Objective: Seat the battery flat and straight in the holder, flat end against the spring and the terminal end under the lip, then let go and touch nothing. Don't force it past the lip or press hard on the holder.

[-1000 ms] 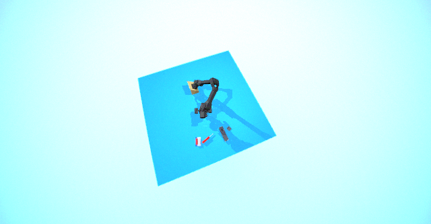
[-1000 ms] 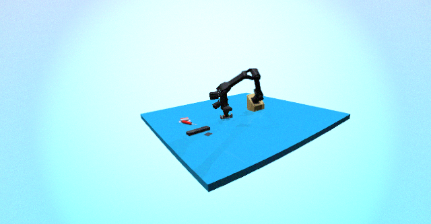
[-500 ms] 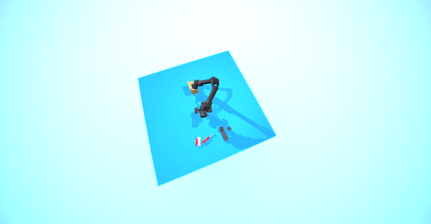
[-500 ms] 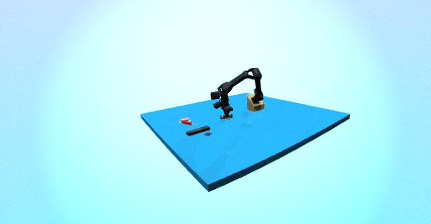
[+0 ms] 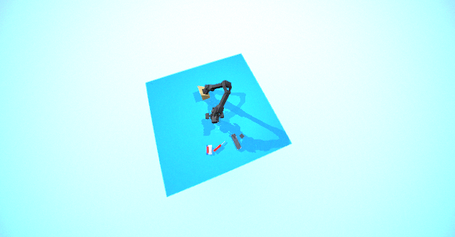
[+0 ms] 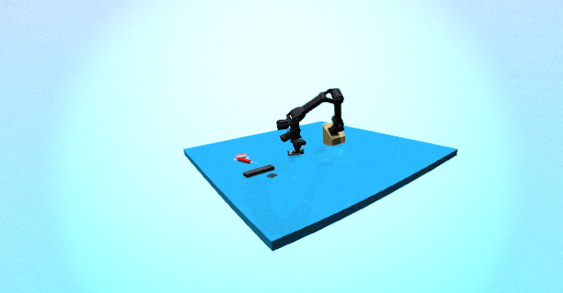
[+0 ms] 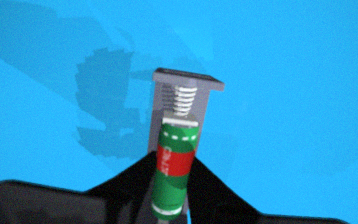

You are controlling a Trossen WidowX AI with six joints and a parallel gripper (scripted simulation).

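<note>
Now: gripper tip 1 cm below the battery. The rest, counted from my gripper tip: small dark square: 27 cm ahead, 21 cm to the left, 1 cm below; dark bar: 31 cm ahead, 14 cm to the left, 1 cm above; red screwdriver: 30 cm ahead, 3 cm to the right.
</note>
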